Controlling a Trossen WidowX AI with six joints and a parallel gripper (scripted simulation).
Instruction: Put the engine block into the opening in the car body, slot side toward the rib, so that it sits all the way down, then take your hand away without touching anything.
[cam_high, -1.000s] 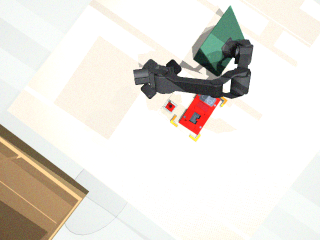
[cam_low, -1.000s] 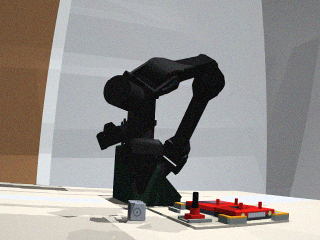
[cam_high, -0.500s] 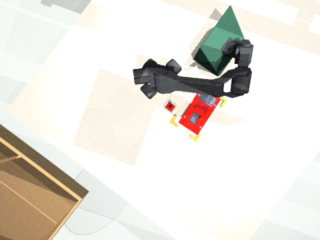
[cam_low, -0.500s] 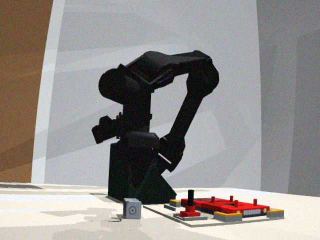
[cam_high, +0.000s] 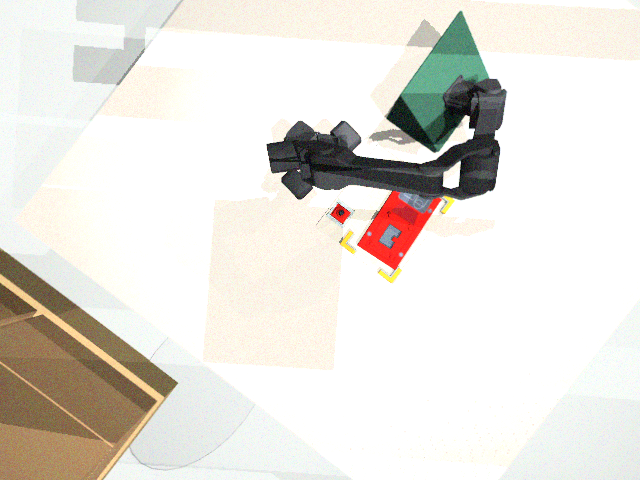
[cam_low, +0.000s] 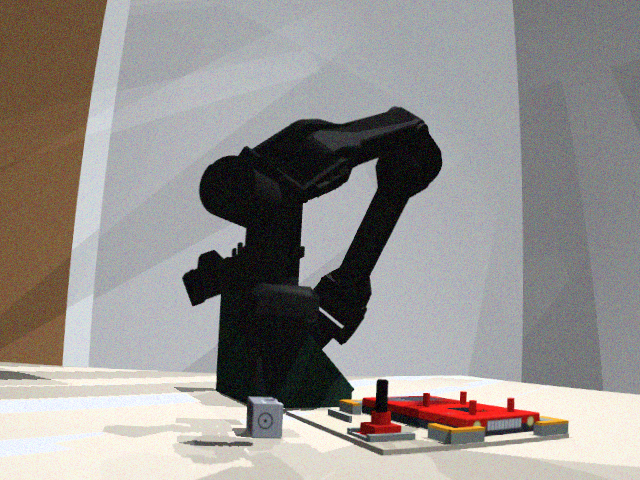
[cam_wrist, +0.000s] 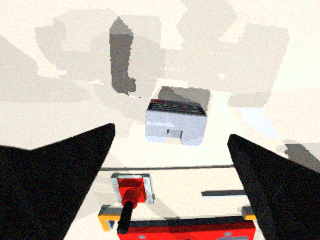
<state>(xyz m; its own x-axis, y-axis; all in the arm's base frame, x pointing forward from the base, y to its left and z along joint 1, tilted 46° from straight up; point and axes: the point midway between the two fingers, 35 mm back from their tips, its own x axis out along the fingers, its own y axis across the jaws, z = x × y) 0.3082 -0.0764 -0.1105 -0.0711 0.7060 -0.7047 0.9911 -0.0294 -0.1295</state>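
Now: the engine block 20 mm below my gripper tip. The rest, counted from my gripper tip: black peg (50 mm ahead, 110 mm to the left, 10 mm below).
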